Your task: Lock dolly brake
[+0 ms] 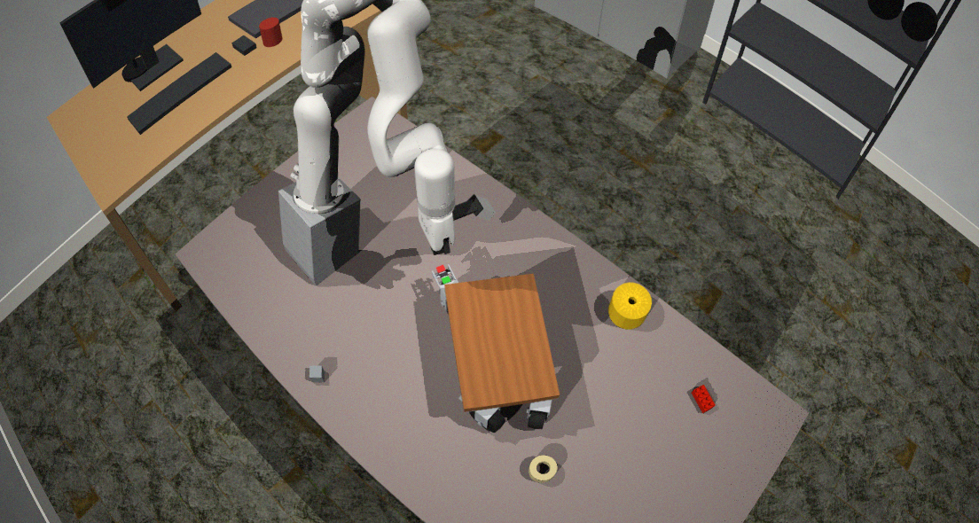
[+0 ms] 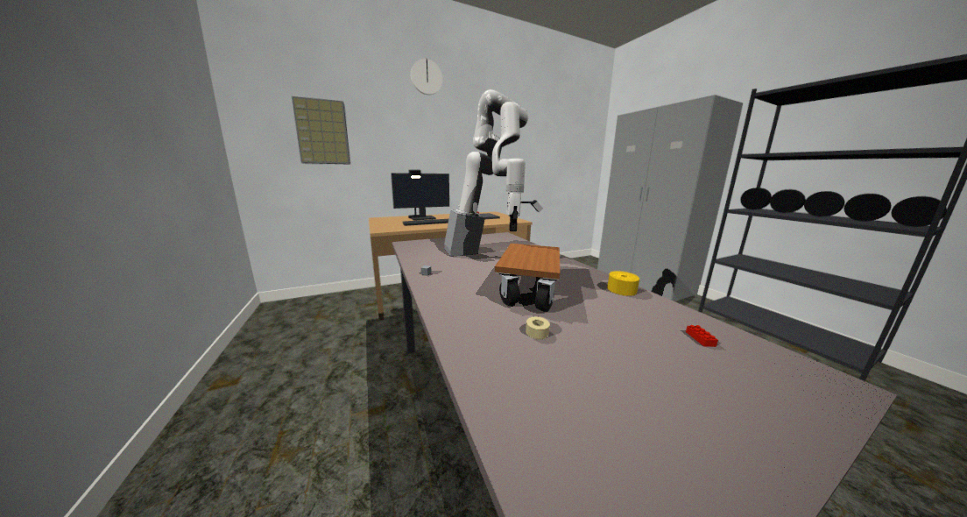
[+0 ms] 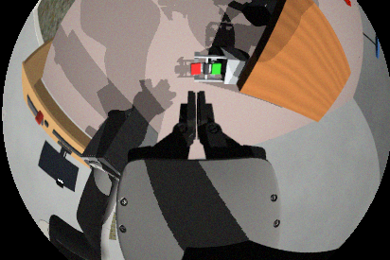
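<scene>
Now: the brake pedal 100 mm below my hand, 10 mm to the right of it and 10 mm ahead of it. The rest, counted from my hand: small grey cube 370 mm to the right, 170 mm below, 100 mm behind; then yellow spool 420 mm ahead, 200 mm to the left, 160 mm below; then red brick 700 mm ahead, 170 mm below, 80 mm to the left.
</scene>
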